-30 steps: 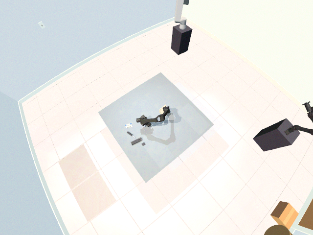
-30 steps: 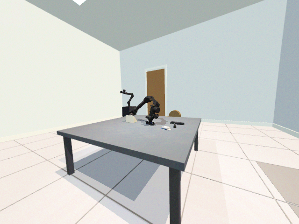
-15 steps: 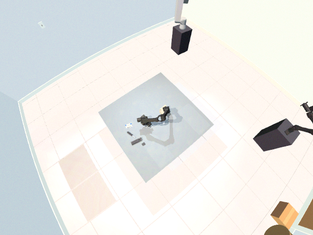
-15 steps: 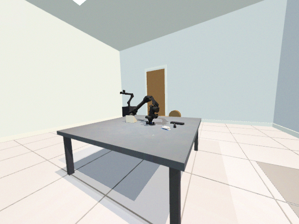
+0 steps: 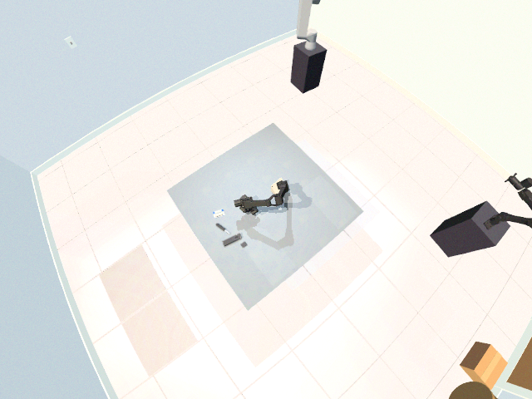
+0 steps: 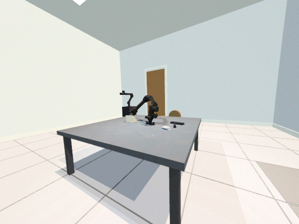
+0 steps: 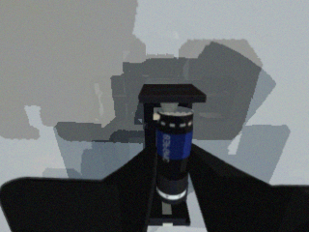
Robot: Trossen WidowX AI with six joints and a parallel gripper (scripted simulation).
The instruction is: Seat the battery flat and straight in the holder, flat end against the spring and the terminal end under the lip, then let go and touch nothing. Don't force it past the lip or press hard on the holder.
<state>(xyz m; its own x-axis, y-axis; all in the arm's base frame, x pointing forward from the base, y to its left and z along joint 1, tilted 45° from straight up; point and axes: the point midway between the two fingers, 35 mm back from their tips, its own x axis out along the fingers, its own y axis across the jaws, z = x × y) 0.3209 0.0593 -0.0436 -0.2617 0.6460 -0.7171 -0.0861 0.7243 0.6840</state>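
The battery lies 10 mm above my gripper tip. Round my gripper tip: small dark block: 250 mm to the left, 220 mm ahead, 10 mm below; thin dark tool: 290 mm ahead, 40 mm to the left; long dark bar: 280 mm ahead, 160 mm to the left, 10 mm above.
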